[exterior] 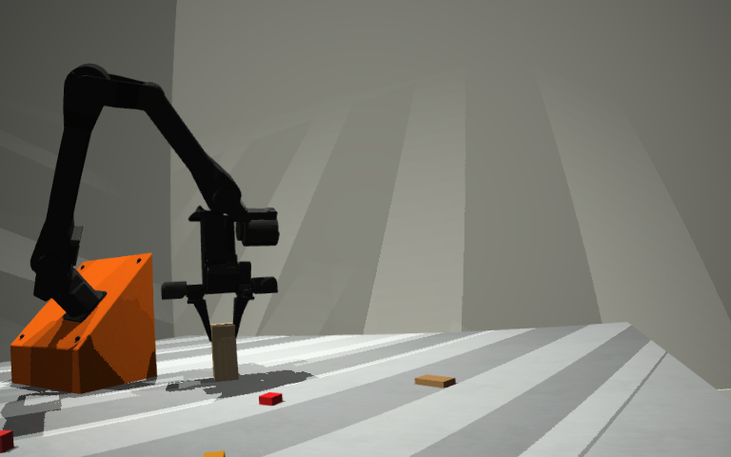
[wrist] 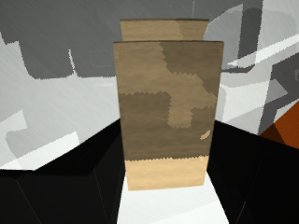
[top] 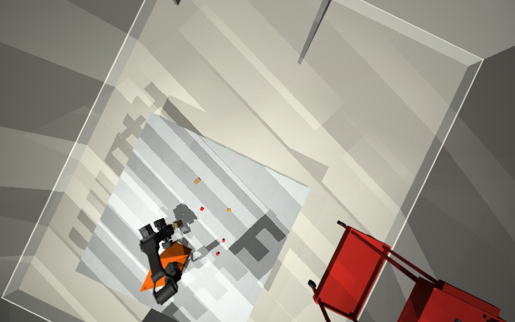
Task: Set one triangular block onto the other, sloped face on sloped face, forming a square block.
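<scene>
My gripper tip is now 3 cm short of the darker triangular block, 2 cm to the left of it and 4 cm above it. From my gripper tip the other things lie so: lighter triangular block: 1 cm above; flat brown block: 36 cm ahead, 1 cm to the left, 5 cm below; orange piece: 29 cm ahead, 29 cm to the right, 5 cm below.
</scene>
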